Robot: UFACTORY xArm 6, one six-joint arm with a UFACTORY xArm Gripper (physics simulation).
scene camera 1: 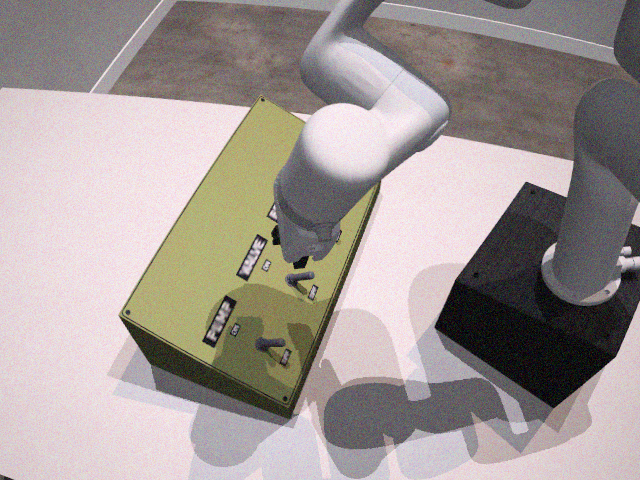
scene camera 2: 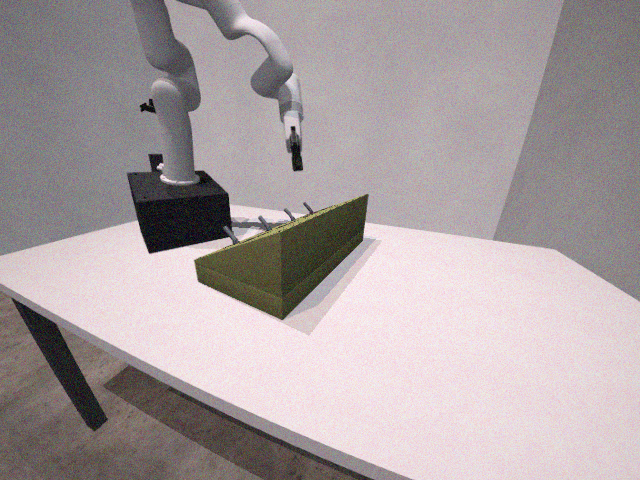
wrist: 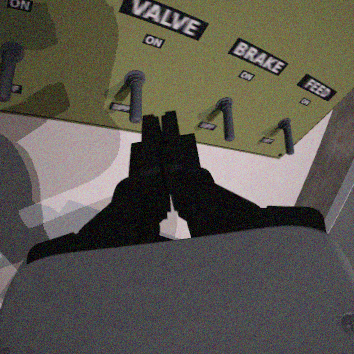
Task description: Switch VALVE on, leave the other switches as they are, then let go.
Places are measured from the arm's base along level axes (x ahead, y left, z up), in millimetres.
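Where they show: gripper, fingertip midpoint: [scene camera 1: 283, 238] [scene camera 2: 298, 170] [wrist: 164, 135]; arm's base, link origin: [scene camera 1: 580, 272] [scene camera 2: 180, 179].
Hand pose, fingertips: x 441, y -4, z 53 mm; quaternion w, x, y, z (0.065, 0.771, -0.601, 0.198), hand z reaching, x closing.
Observation:
Each offset is from my fingertips to the top centre of the thing. "*": to the spot under its first point. Level surfaces: height alone.
The VALVE lever @(119 mm down, 21 mm back, 27 mm right) [scene camera 1: 299, 279] [scene camera 2: 289, 214] [wrist: 135, 97] is a grey stick on the olive sloped panel [scene camera 1: 206, 217] [scene camera 2: 320, 242] [wrist: 75, 20]. It leans toward its lower label, away from the ON label @(* 137 mm down, 35 mm ahead, 45 mm right) [scene camera 1: 266, 265] [wrist: 153, 41]. The VALVE nameplate @(* 126 mm down, 57 mm ahead, 52 mm right) [scene camera 1: 252, 257] [wrist: 167, 17] sits above that. My gripper [scene camera 1: 299, 263] [scene camera 2: 297, 168] [wrist: 164, 135] is shut with nothing between its fingers. It hangs clearly above the panel in scene camera 2; in the wrist view its tips appear just right of the VALVE lever's end. The arm hides part of the panel in scene camera 1.
The PUMP lever @(119 mm down, 15 mm ahead, 87 mm left) [scene camera 1: 270, 343] [scene camera 2: 308, 207], BRAKE lever @(119 mm down, 58 mm back, 141 mm right) [scene camera 2: 264, 223] [wrist: 227, 120] and FEED lever @(119 mm down, 94 mm back, 256 mm right) [scene camera 2: 230, 235] [wrist: 287, 136] also lean toward their lower labels. The robot's black base block [scene camera 1: 496, 320] [scene camera 2: 180, 222] stands beside the panel's low edge on the white table @(249 mm down) [scene camera 1: 77, 206] [scene camera 2: 439, 335].

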